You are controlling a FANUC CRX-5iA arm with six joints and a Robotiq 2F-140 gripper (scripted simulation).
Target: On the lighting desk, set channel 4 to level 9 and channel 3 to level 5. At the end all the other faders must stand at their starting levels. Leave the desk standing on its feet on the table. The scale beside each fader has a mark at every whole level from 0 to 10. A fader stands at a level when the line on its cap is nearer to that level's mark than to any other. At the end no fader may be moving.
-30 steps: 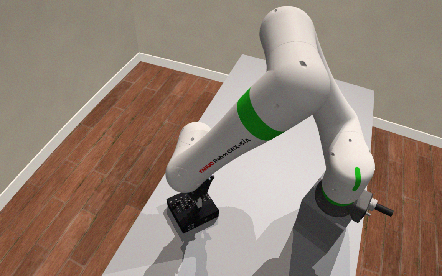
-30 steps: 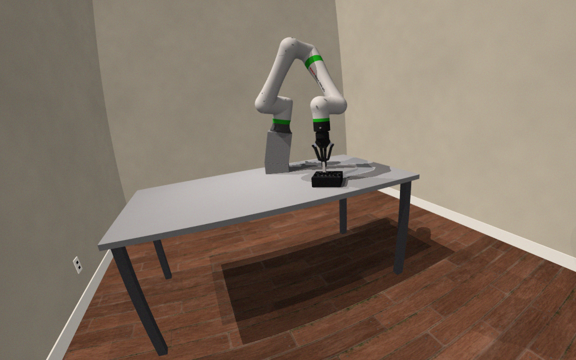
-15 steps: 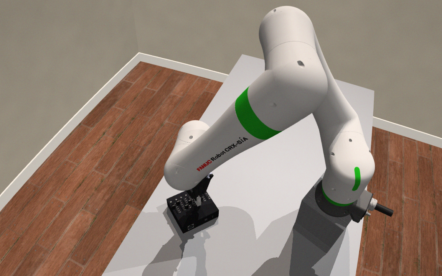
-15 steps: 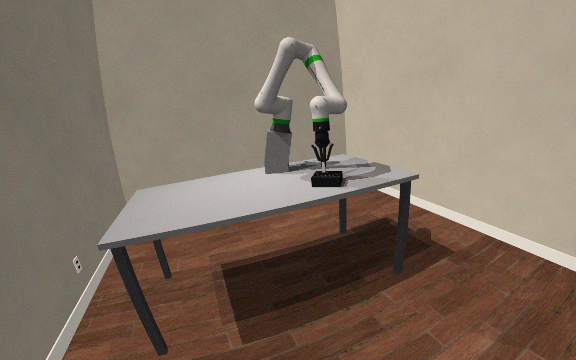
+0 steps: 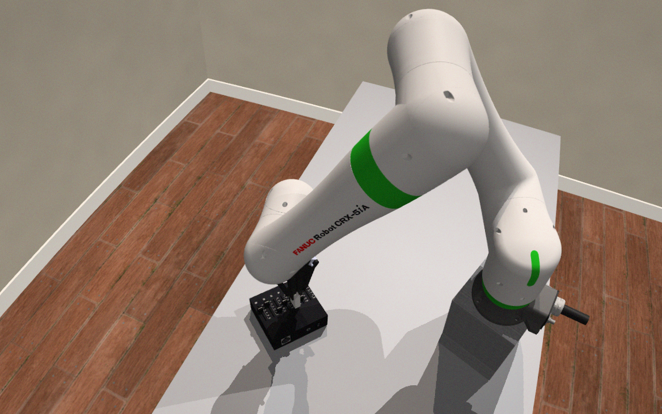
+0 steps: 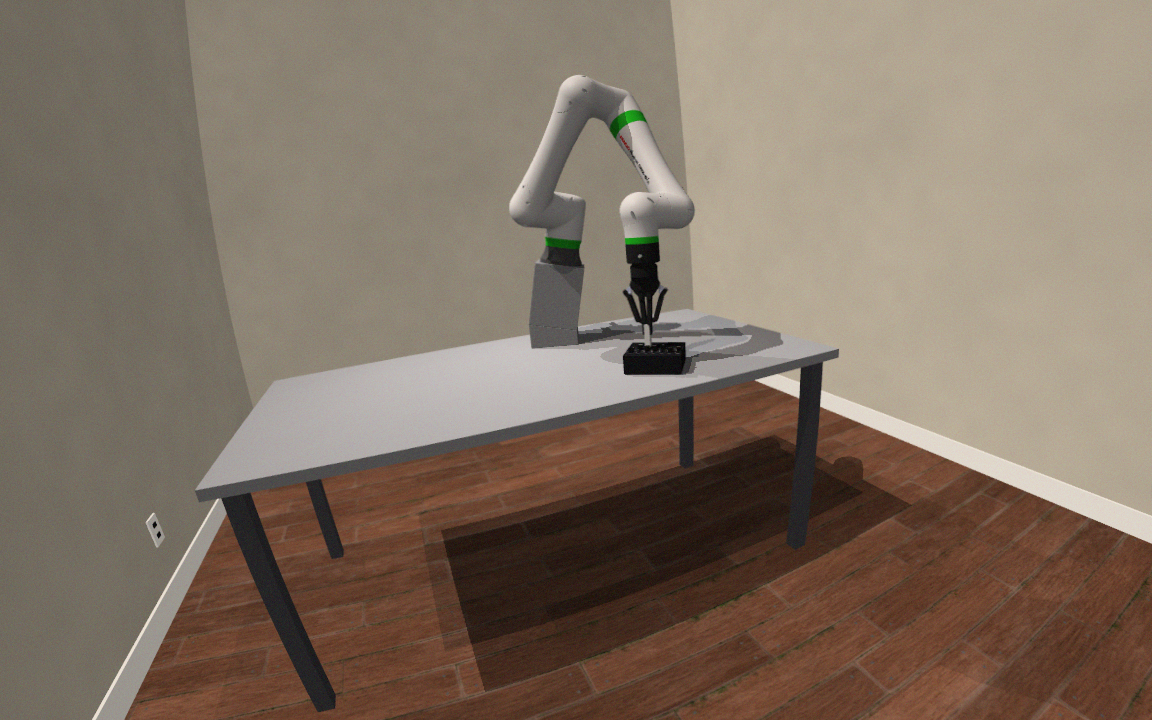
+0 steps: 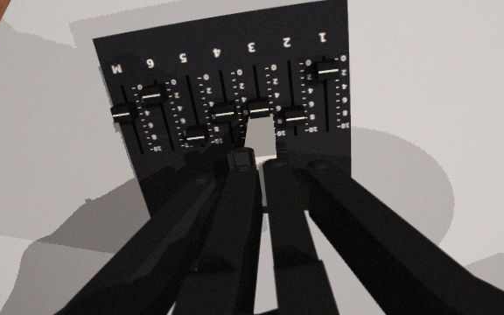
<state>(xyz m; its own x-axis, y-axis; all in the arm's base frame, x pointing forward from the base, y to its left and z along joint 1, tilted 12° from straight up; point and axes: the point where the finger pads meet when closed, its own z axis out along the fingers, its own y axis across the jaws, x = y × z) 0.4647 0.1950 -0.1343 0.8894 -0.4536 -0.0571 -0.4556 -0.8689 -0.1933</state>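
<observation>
The channel 3 cap lies 30 mm below my hand, 20 mm ahead of it and 10 mm to the right of it. Round my hand: channel 2 cap (30 mm below, 20 mm to the right); channel 5 fader (40 mm to the left, 30 mm below, 20 mm ahead); channel 4 fader (30 mm below, 30 mm ahead, 10 mm to the left).
</observation>
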